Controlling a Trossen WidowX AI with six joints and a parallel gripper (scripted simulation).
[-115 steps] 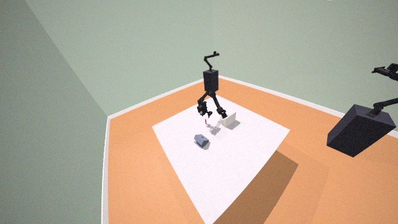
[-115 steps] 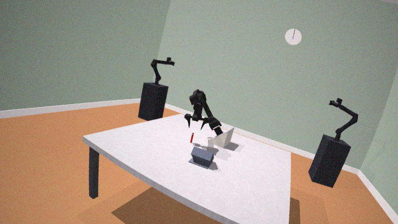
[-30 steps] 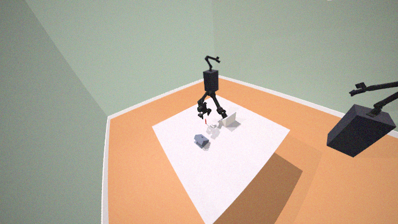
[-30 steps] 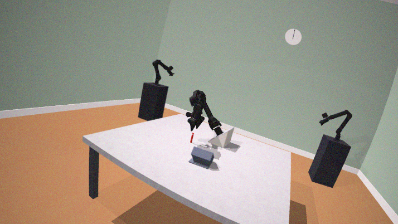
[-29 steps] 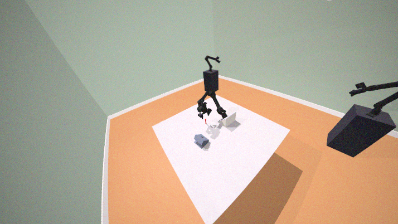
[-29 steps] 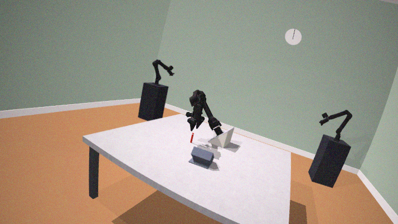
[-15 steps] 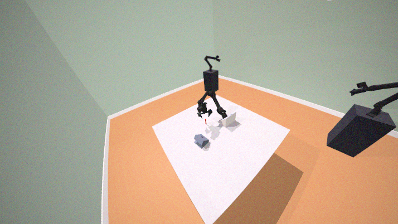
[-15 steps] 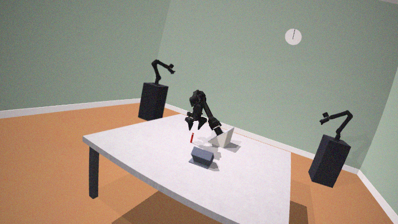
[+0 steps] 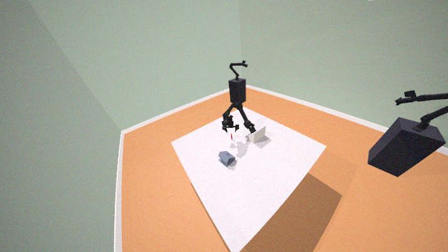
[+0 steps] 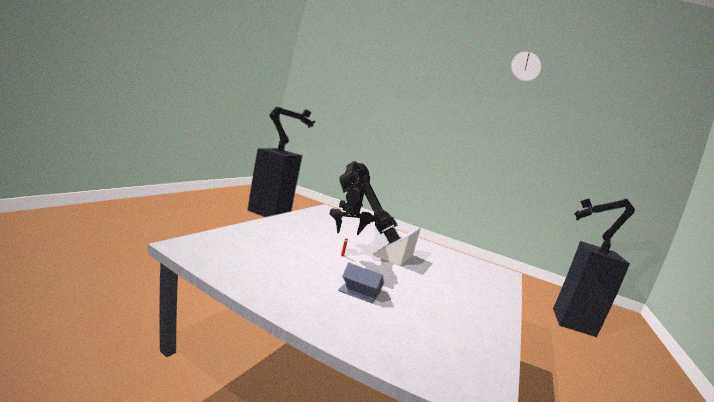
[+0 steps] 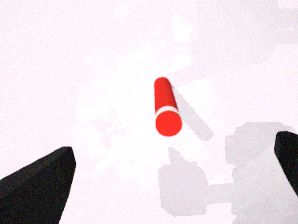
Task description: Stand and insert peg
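The red peg is 50 mm below my gripper tip. The rest, counted from my gripper tip: sloped panel 240 mm ahead, 180 mm to the left, 60 mm below.
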